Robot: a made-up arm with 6 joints.
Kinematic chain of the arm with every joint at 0, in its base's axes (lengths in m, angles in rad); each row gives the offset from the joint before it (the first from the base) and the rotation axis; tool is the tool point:
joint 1: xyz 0 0 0.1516 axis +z
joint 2: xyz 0 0.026 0 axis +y
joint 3: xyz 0 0 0.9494 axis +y
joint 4: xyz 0 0 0.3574 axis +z
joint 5: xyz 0 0 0 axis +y
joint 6: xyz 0 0 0.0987 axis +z
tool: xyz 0 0 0
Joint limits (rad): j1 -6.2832..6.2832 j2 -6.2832..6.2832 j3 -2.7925..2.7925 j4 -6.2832..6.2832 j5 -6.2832..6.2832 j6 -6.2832..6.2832
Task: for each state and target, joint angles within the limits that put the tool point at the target. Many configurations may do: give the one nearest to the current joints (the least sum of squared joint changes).
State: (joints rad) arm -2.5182 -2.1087 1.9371 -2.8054 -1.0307 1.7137
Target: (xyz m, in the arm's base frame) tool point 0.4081 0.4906 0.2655
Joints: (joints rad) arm -2.1906 -1.7653 2.3548 -2.8825 -0.9935 1.7137
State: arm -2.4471 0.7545 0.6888 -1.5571 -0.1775 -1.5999
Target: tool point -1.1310 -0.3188 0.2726
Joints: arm -2.9011 1.0958 1.2341 -1.5742 -0.1450 -1.5999
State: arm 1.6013 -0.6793 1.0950 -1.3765 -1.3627 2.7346
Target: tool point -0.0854 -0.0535 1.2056
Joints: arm 1.8260 -0.4425 1.5805 -1.2915 -0.8320 2.7346
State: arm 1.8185 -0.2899 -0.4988 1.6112 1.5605 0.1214
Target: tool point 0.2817 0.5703 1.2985
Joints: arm 0.9150 0.5605 -0.2358 1.5349 1.5157 0.1214
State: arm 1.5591 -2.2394 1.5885 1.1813 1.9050 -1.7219
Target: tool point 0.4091 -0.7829 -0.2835
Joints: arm 2.1781 -2.3681 1.5394 1.1698 1.9373 -1.7219
